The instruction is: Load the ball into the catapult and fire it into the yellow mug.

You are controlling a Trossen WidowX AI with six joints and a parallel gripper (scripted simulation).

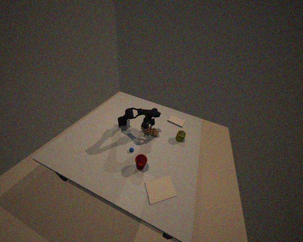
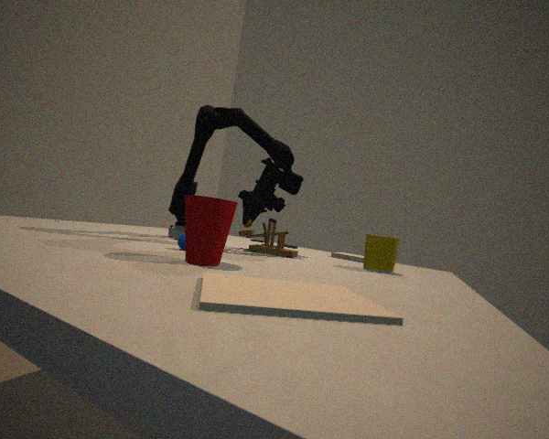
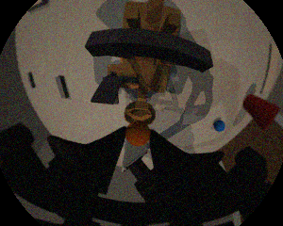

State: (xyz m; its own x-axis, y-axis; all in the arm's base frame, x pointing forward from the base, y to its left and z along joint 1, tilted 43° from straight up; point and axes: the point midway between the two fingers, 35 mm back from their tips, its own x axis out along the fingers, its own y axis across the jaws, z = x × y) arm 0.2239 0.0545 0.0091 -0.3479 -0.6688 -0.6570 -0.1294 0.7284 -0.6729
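Now: the wooden catapult 70 mm ahead of my gripper tip, 20 mm to the left of it and 30 mm below it. The rest, counted from my gripper tip: red cup 140 mm ahead, 400 mm to the right, 50 mm below; then orange ball 10 mm above; then blue ball 280 mm to the right, 60 mm below.
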